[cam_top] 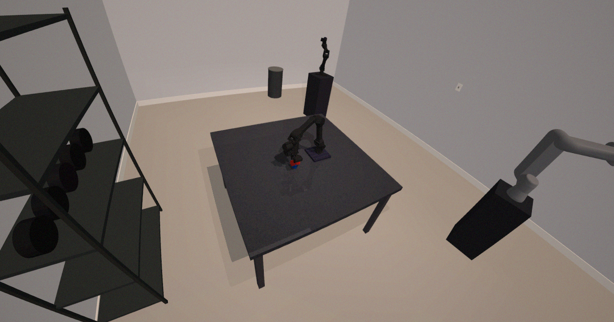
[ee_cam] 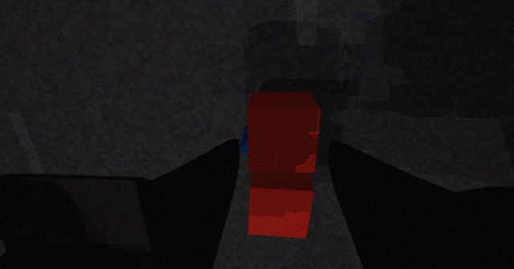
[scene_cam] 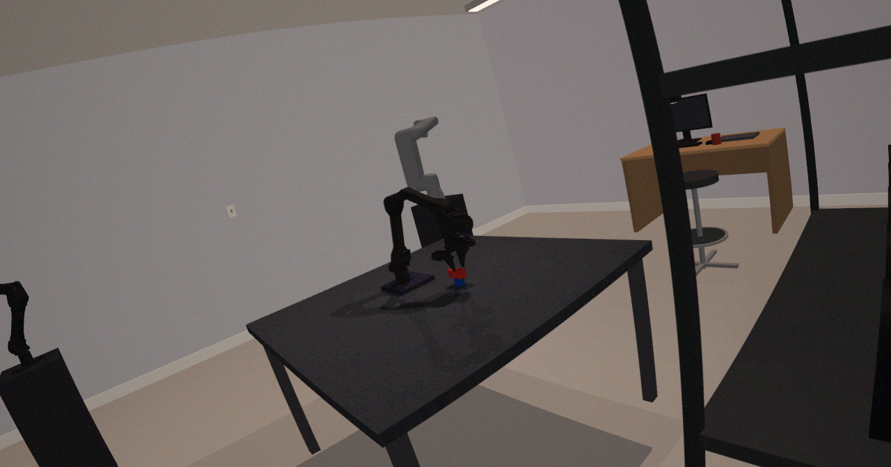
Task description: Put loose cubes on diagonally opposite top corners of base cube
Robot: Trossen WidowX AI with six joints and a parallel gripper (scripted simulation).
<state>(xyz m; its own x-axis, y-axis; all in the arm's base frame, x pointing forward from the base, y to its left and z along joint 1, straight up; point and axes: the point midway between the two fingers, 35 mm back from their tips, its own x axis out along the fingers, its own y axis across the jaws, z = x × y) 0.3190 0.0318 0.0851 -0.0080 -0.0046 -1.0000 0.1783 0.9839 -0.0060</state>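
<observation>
Right now my gripper tip is 2 cm past the blue cube and 5 cm above it.
</observation>
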